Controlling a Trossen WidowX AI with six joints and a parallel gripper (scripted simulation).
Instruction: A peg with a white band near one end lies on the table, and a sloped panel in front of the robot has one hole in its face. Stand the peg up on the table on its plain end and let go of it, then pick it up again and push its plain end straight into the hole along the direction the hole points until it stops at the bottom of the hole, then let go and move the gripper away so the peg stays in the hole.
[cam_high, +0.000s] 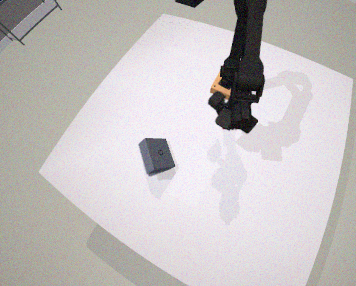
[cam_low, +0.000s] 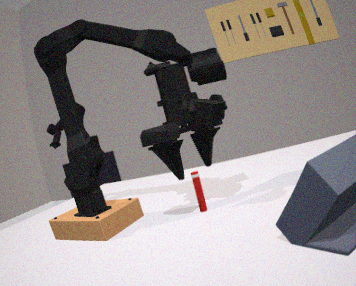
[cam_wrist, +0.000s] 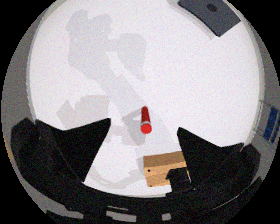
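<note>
My gripper tip is now 2 cm above the red peg. Round my gripper tip: grey sloped panel (28 cm ahead, 16 cm to the right, 3 cm below).
</note>
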